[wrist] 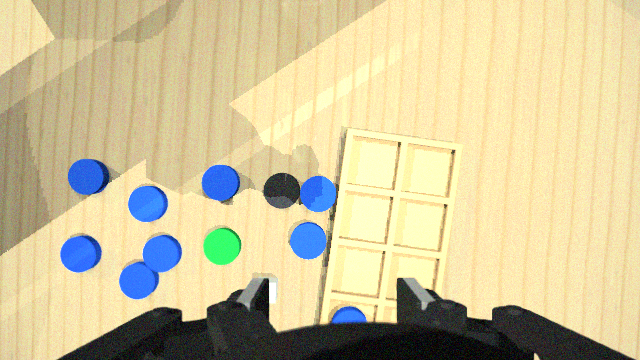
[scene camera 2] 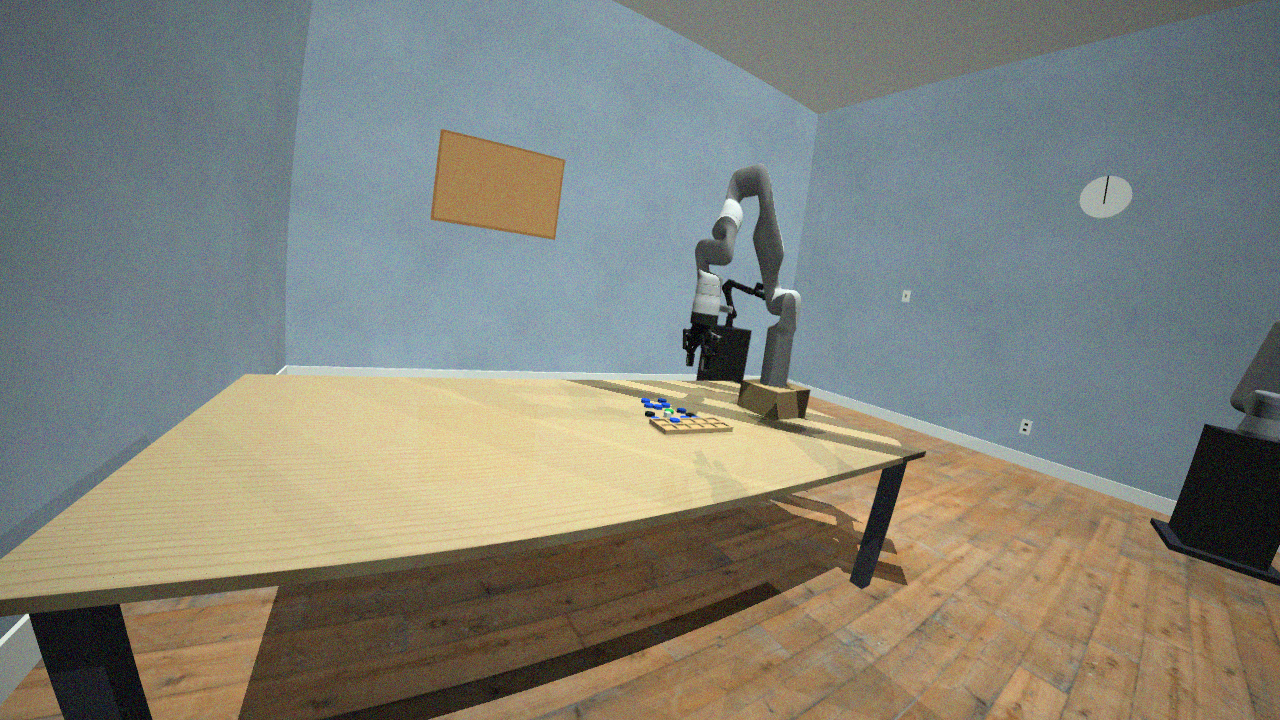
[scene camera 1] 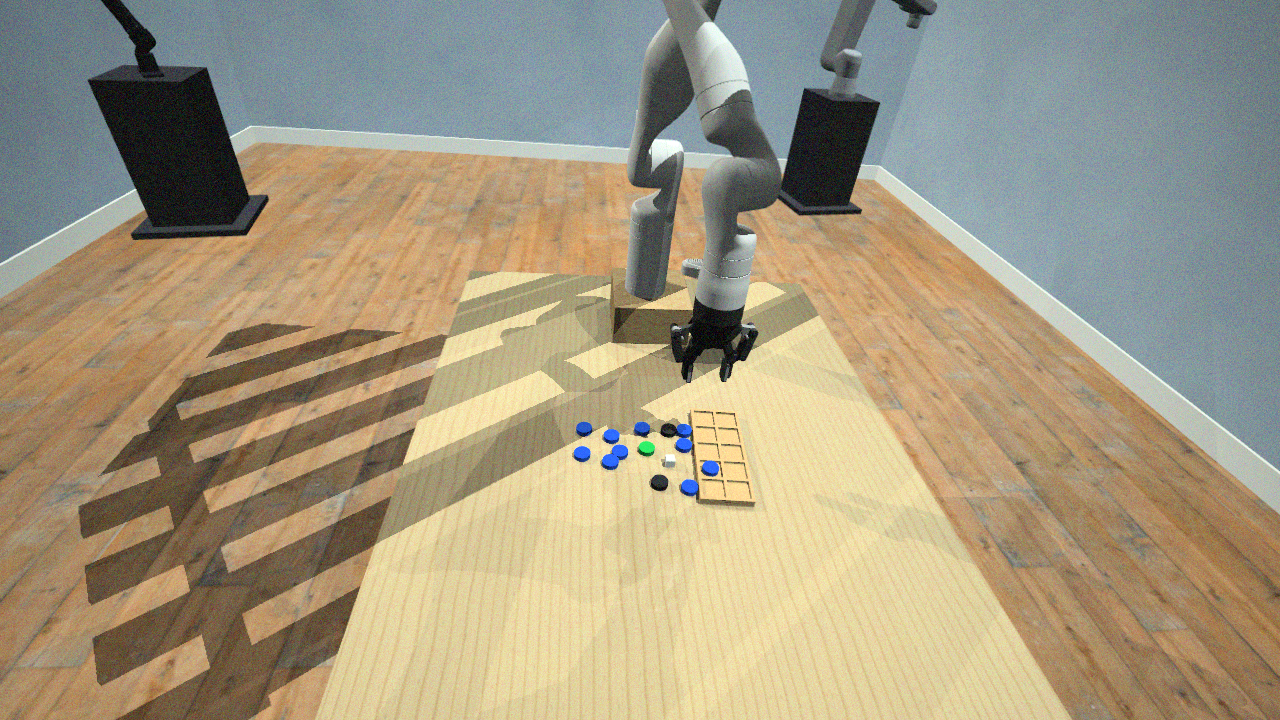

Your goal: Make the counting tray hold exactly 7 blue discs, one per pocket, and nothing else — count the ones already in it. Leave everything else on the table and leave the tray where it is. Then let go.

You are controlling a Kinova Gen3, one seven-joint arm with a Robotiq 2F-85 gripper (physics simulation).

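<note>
The wooden counting tray [scene camera 1: 745, 458] [scene camera 2: 693, 430] [wrist: 430, 142] has two columns of pockets. One blue disc [scene camera 1: 709, 467] [scene camera 2: 675, 420] [wrist: 349, 315] lies in its left column, in the fourth row from the robot's side; the other pockets look empty. Several loose blue discs lie left of the tray, among them a far-left disc [scene camera 1: 583, 428] [wrist: 88, 176], a disc near the tray's left wall [scene camera 1: 683, 445] [wrist: 308, 240] and one by its front left corner [scene camera 1: 689, 487]. My gripper [scene camera 1: 707, 377] [scene camera 2: 697, 362] [wrist: 332, 300] is partly open and empty, high above the table, behind the tray in scene camera 1.
A black disc [scene camera 1: 668, 429] [wrist: 281, 190] touches or nearly touches a blue disc [scene camera 1: 683, 430] [wrist: 318, 193] by the tray. Another black disc [scene camera 1: 659, 482], a green disc [scene camera 1: 646, 447] [wrist: 222, 246] and a small white cube [scene camera 1: 669, 460] [wrist: 273, 289] lie left of the tray.
</note>
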